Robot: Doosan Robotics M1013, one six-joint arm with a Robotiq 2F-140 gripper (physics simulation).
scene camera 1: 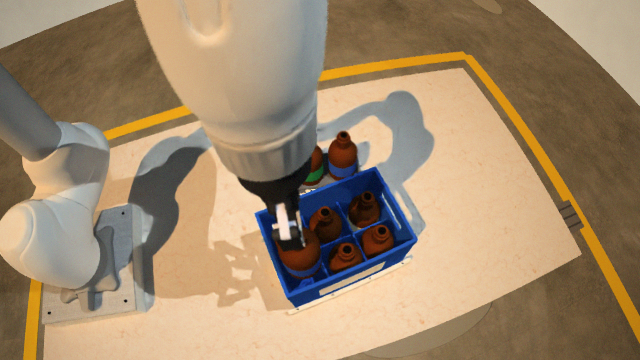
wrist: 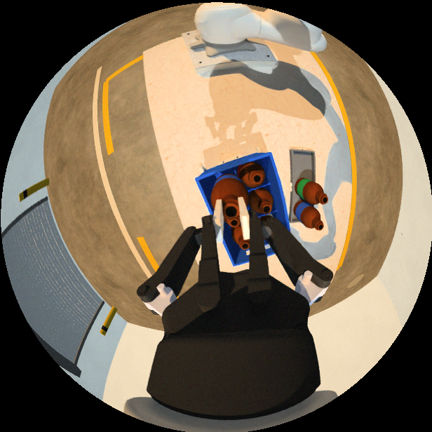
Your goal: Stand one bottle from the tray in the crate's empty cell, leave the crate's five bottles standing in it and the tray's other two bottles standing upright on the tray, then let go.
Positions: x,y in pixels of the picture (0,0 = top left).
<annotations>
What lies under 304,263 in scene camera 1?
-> A blue-banded brown bottle.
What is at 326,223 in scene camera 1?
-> A blue-banded brown bottle.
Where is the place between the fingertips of the gripper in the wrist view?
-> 230,207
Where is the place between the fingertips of the gripper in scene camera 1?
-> At 293,236
</annotations>
